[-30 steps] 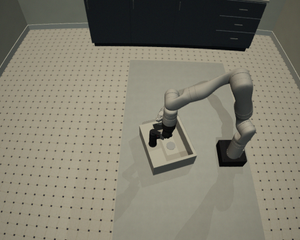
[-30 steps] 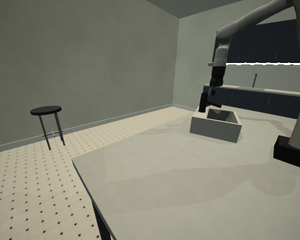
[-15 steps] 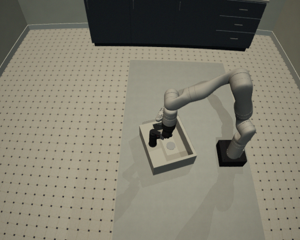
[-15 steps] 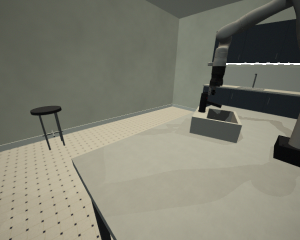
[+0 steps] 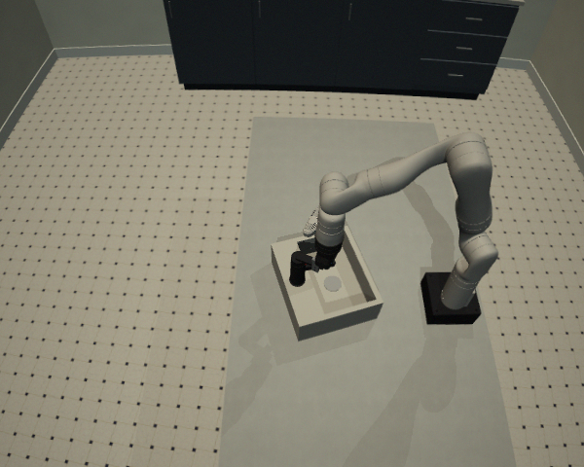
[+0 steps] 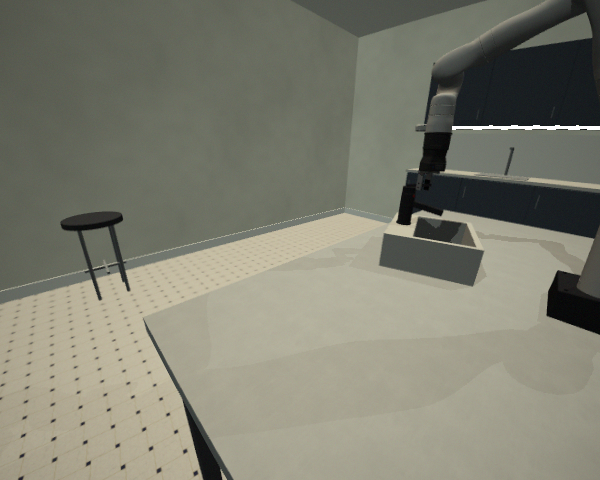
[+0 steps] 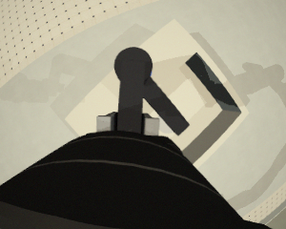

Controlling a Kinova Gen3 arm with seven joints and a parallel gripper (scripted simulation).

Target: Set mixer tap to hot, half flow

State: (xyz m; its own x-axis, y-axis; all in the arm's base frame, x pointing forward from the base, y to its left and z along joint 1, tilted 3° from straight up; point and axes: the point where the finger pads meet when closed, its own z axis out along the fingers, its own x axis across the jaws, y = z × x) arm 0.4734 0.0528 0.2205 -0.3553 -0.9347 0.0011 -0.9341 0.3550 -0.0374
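Now: the lever 2 cm ahead of my hand, 1 cm to the right of it and 1 cm below it. Also, from my hand: sink basin: 5 cm behind, 7 cm to the right, 24 cm below.
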